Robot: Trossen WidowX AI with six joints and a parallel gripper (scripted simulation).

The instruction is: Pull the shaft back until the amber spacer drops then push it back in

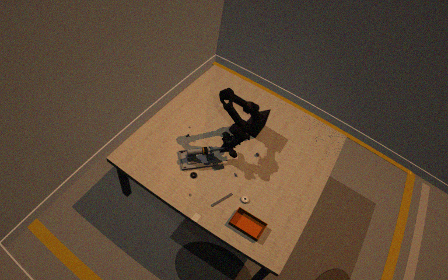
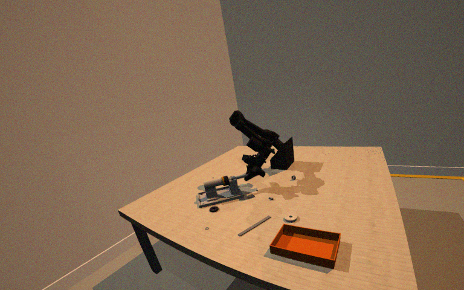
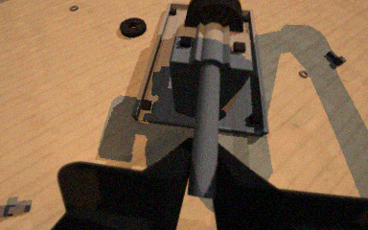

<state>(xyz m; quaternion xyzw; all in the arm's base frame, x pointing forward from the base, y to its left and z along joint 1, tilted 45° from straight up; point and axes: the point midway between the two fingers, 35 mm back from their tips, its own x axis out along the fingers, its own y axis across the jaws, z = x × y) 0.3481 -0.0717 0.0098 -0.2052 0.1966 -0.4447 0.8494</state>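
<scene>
Now: gripper tip 3 cm short of the grey shaft, 3 cm to the left of it and 2 cm below it. From my gripper tip the other things lie so: dark spacer 7 cm ahead, 6 cm to the right, 2 cm above; grey bar 27 cm ahead, 20 cm to the left, 5 cm below; amber spacer 8 cm ahead, 8 cm to the right, 2 cm above.
</scene>
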